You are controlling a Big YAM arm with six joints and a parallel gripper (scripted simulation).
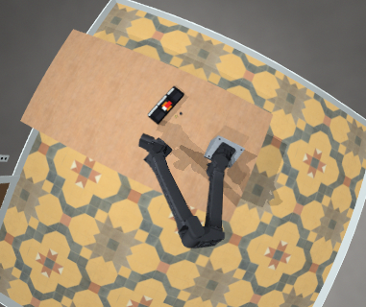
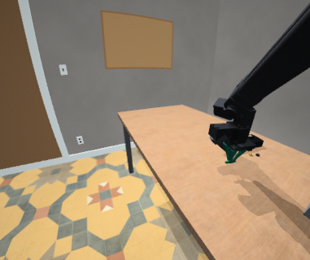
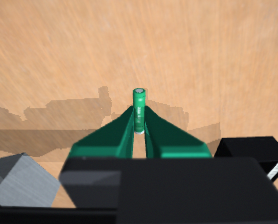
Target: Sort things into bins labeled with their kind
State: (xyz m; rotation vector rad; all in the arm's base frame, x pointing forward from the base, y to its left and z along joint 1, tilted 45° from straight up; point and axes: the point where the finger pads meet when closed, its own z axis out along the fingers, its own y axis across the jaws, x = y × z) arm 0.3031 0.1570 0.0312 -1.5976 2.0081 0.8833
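My hand is 10 mm above the green battery. From my hand the other things lie so: orange block (260 mm to the right, 110 mm ahead, 60 mm below); black nut (260 mm to the right, 60 mm below, 10 mm ahead); yellow nut (230 mm to the right, 60 mm below, 30 mm ahead).
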